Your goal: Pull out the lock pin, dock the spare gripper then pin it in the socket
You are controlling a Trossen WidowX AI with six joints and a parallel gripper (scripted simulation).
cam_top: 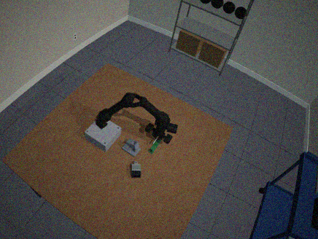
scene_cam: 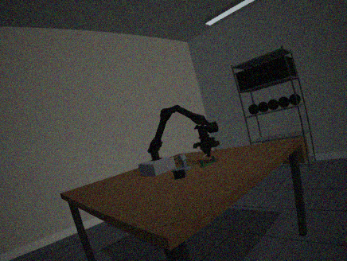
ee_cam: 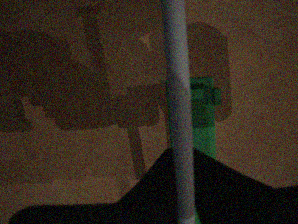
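Right now my gripper tip is 3 cm to the left of the green holder, 2 cm short of it and 2 cm above it. From my gripper tip the other things lie so: spare gripper (27 cm to the right, 5 cm ahead, 2 cm below); socket mount (17 cm to the right, 8 cm behind, 1 cm above).
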